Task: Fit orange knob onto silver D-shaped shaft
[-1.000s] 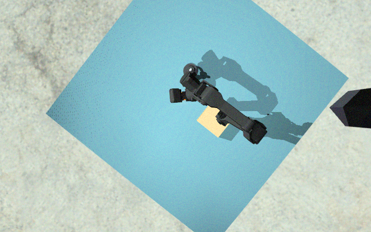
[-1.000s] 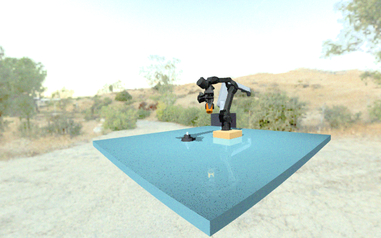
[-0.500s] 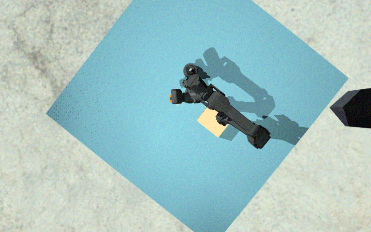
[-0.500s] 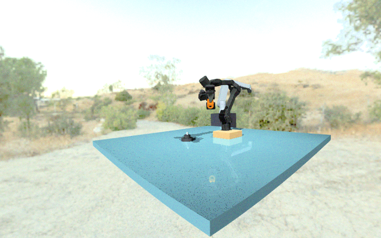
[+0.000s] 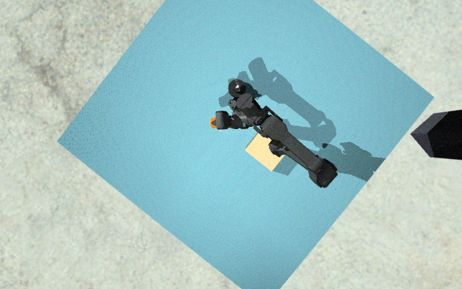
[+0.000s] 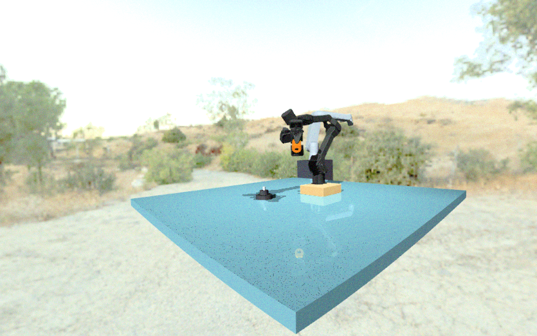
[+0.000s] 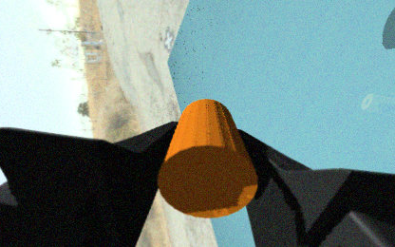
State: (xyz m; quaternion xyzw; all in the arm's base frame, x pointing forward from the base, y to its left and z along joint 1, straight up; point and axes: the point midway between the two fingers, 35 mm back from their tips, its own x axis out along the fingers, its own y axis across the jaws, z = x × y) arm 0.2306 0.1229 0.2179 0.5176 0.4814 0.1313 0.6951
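My gripper tip is 20 mm to the left of the orange knob, 20 mm below it and 20 mm past it. From my gripper tip the other things lie so: round dark pedestal (210 mm below, 180 mm to the right, 80 mm ahead).
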